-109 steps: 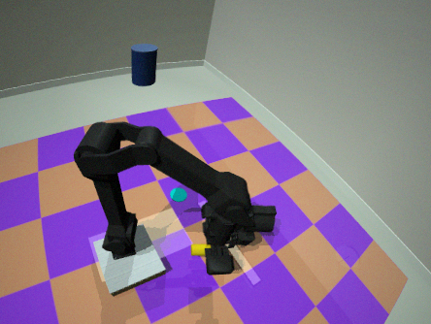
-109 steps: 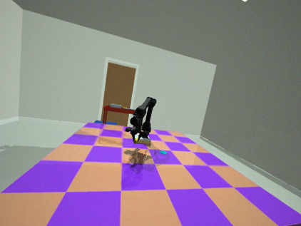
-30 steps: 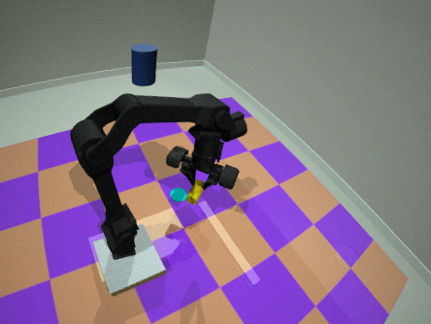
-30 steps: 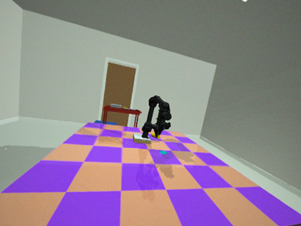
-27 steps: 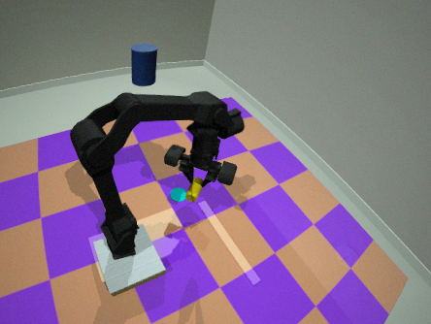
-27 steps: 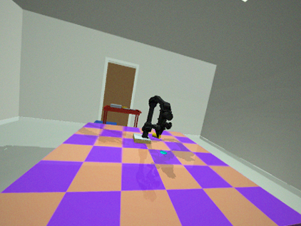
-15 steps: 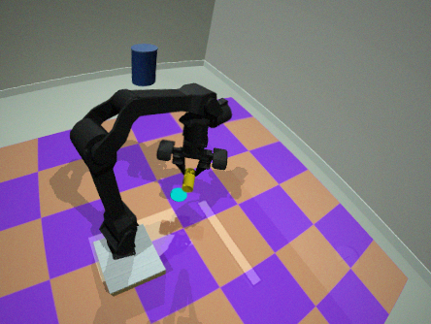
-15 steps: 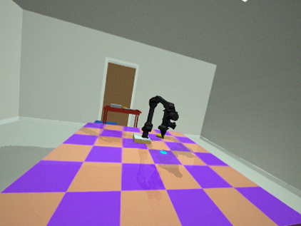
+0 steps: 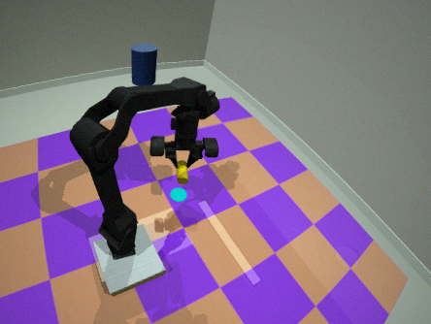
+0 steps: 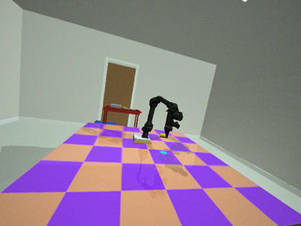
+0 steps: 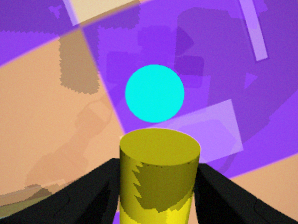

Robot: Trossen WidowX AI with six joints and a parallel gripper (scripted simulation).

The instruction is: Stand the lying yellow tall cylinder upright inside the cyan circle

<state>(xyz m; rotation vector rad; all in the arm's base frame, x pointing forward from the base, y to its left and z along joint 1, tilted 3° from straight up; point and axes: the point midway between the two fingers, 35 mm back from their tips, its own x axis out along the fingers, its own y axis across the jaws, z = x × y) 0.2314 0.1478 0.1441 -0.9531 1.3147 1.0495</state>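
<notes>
Now: gripper tip 140 mm above the cyan circle. Also, from my gripper tip: yellow tall cylinder: 10 mm behind, 20 mm to the right.
</notes>
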